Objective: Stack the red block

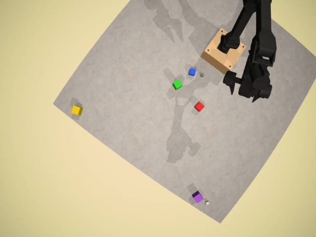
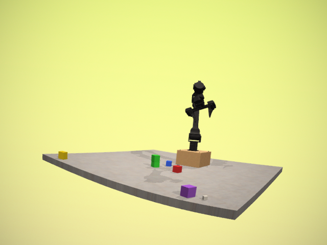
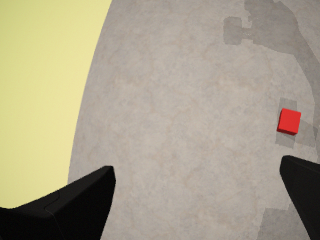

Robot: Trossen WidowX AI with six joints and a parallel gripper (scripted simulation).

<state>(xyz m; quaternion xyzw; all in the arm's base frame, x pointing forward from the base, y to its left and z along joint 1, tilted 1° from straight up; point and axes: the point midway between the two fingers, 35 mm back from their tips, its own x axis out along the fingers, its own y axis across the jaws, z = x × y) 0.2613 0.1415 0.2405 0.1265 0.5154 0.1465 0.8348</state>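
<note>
Right now the red block is 30 cm below my gripper tip, 9 cm to the right of it and 8 cm ahead of it. From my gripper tip the other things lie so: small grey cube (31 cm below, 17 cm to the right, 9 cm behind); then blue block (30 cm below, 23 cm to the right, 7 cm behind); then purple block (54 cm ahead, 30 cm below, 18 cm to the left).
</note>
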